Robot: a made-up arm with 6 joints.
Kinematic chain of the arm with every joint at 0, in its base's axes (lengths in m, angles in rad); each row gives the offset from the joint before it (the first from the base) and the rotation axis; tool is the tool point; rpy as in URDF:
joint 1: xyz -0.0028 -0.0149 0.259 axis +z
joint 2: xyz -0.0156 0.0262 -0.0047 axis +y
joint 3: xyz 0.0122 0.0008 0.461 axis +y
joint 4: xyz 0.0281 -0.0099 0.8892 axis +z
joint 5: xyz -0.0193 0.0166 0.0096 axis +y
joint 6: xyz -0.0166 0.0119 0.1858 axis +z
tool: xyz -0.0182 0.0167 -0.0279 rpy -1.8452 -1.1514 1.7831
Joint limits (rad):
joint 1: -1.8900..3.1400
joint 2: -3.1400..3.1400
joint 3: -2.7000..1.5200
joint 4: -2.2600..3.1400
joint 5: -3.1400..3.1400
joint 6: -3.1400..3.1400
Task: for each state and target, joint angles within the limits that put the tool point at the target. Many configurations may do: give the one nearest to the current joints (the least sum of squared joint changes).
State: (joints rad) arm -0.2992 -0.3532 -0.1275 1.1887 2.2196 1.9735
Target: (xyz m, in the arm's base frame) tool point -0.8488 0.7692 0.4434
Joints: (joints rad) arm -0.6453 -0.8662 -0.9177 1.3011 2.4243 1.9916
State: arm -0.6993 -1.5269 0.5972 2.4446 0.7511 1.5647
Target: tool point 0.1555 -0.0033 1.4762
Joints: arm -0.4411 -0.8213 1.3486 2.2635 0.9247 1.6135
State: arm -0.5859 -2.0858 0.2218 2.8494 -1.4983 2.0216
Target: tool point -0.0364 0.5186 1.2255
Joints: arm -1.4856 -1.4157 1.1113 3.1400 -1.6230 2.0121
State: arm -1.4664 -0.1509 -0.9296 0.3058 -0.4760 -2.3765
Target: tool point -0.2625 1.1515 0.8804
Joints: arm -1.3358 -0.3609 -0.9697 0.3149 -0.4637 -2.3785
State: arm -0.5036 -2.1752 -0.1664 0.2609 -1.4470 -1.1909
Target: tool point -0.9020 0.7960 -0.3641
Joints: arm -0.7113 -1.8943 -0.0721 0.2300 -1.6237 -1.1645
